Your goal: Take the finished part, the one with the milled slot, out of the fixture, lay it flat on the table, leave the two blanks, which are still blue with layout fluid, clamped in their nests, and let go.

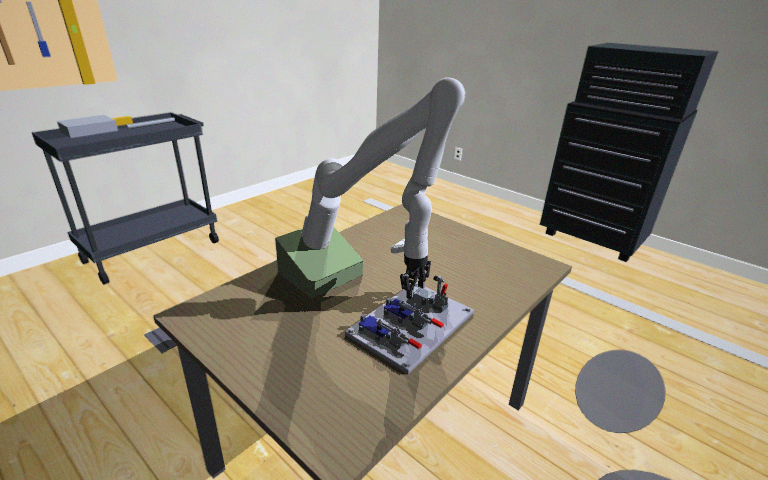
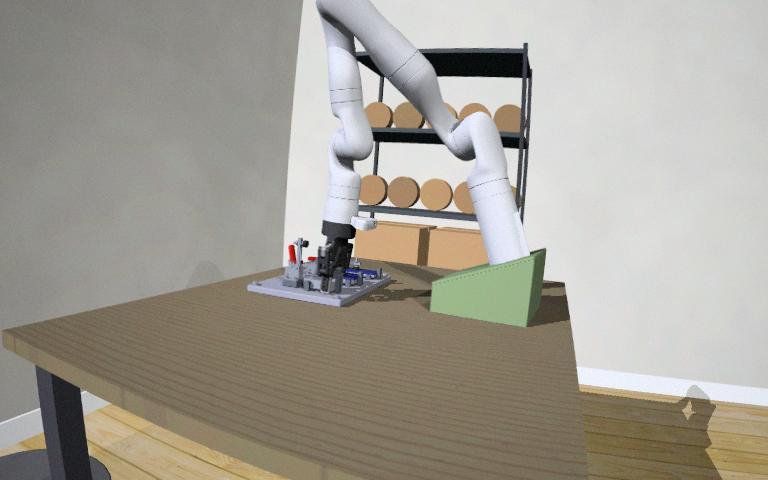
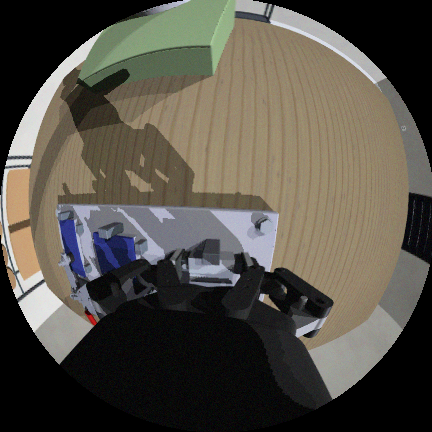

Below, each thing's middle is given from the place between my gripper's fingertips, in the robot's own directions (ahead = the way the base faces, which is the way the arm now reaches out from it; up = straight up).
Labels:
I see the finished part (image 3: pixel 202 274) 2 cm ahead of my hand and 1 cm above it. Round my hand: fixture plate (image 1: pixel 430 337) (11 cm to the right, 6 cm ahead, 1 cm below).

